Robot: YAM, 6 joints.
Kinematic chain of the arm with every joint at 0, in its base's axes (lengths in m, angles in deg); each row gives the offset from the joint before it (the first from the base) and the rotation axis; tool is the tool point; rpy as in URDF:
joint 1: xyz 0 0 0.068 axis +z
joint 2: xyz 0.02 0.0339 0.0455 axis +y
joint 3: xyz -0.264 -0.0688 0 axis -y
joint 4: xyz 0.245 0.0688 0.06 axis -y
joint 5: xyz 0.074 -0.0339 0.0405 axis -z
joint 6: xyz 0.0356 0 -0.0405 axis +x
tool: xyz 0 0 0 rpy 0 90 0
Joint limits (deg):
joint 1: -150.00..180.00
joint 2: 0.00..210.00
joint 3: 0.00..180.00
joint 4: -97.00..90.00
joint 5: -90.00..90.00
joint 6: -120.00..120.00
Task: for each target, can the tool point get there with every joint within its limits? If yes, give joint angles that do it. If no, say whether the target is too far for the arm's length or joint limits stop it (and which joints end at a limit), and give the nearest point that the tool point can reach.
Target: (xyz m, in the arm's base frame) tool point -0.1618 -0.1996 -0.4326
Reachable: no: joint limits stop it (at a limit: joint 2) | nearest point -0.1611 -0.1988 -0.3803 | short by 0.052 m
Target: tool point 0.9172 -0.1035 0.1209
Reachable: no: too far | nearest point 0.6417 -0.0724 0.1186 | short by 0.277 m
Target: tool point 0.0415 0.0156 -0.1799
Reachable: yes | joints 26.04 186.75 48.33 -11.46 6.83 80.19
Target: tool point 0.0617 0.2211 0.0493
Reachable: yes | joints 72.63 120.09 51.21 -59.21 -11.52 -86.78
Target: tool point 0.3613 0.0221 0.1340
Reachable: yes | joints 7.52 112.93 69.30 -35.00 45.44 -8.53
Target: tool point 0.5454 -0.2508 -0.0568
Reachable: yes | joints -23.41 193.11 148.92 53.52 22.33 -8.13
